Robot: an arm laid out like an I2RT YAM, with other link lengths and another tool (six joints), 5 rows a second.
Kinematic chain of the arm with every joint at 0, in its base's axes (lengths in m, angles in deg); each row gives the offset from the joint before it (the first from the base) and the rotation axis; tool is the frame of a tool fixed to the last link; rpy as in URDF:
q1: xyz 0 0 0.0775 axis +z
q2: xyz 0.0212 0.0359 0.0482 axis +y
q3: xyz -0.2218 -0.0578 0 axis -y
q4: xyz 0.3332 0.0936 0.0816 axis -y
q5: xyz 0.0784 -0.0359 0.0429 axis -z
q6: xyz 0.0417 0 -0.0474 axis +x
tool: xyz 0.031 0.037 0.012 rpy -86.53 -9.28 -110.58
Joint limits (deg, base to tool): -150..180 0..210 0..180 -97..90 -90..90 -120..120
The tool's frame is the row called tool.
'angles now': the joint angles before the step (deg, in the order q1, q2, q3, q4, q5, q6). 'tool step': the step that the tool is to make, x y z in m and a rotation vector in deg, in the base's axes. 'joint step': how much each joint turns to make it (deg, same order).
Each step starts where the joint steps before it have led.
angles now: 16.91, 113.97, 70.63, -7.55, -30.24, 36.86
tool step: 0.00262, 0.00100, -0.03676, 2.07, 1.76, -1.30
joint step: 0.08, 5.66, 0.00, 6.16, -1.05, 3.08
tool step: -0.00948, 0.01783, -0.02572, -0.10, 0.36, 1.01
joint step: 2.36, 3.76, 0.00, 4.02, 0.85, 1.23
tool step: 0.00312, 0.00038, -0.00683, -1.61, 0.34, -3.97
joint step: 0.51, 0.75, 0.00, 1.25, 3.96, 2.87
